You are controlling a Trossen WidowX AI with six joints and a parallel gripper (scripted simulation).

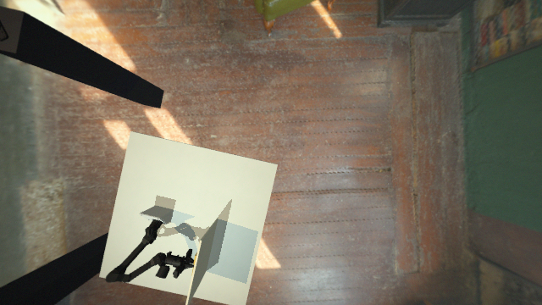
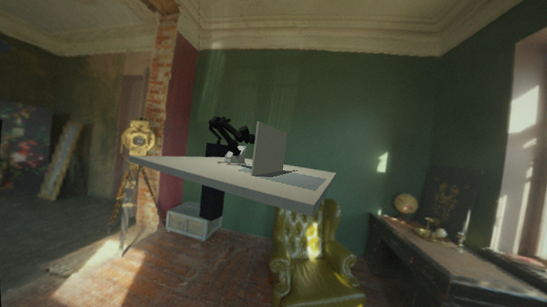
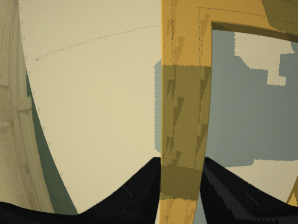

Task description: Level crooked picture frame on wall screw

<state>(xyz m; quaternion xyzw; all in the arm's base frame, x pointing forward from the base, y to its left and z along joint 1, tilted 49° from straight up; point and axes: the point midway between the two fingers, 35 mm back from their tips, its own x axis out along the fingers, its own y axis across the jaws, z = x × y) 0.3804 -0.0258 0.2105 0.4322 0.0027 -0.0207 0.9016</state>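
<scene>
Now: gripper tip 5 cm above the yellow picture frame, 1 cm to the right of it and 1 cm short of it. The rest, counted from my gripper tip: cream wall panel (7 cm below, 2 cm ahead, 1 cm to the left).
</scene>
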